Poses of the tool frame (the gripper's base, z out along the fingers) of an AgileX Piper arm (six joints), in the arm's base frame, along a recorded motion.
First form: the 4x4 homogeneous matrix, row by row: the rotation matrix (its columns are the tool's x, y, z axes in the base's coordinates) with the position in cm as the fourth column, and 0 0 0 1 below. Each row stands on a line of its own.
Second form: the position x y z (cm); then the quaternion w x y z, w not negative. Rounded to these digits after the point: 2 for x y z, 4 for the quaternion.
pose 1, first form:
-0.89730, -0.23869, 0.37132, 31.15
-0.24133, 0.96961, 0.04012, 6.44
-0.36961, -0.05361, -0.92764, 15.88
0, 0, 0, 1
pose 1, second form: 31.15, 6.44, 15.88, 0.1902, -0.1232, 0.9740, -0.0035
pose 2, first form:
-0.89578, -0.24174, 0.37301, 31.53
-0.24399, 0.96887, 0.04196, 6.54
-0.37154, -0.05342, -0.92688, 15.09
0, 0, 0, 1
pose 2, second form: 31.53, 6.54, 15.09, 0.1912, -0.1247, 0.9736, -0.0029
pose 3, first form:
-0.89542, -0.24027, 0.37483, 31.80
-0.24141, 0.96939, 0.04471, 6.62
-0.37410, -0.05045, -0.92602, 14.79
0, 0, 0, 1
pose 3, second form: 31.80, 6.62, 14.79, 0.1923, -0.1237, 0.9735, -0.0015
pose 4, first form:
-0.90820, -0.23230, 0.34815, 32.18
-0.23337, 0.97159, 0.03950, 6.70
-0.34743, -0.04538, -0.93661, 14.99
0, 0, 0, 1
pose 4, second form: 32.18, 6.70, 14.99, 0.1780, -0.1192, 0.9768, -0.0015
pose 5, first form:
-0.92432, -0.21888, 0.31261, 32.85
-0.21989, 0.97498, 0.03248, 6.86
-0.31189, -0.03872, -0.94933, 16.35
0, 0, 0, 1
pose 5, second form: 32.85, 6.86, 16.35, 0.1592, -0.1118, 0.9809, -0.0016
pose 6, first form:
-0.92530, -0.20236, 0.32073, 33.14
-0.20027, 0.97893, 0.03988, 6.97
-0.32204, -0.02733, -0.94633, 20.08
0, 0, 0, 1
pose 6, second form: 33.14, 6.97, 20.08, 0.1638, -0.1026, 0.9811, 0.0032
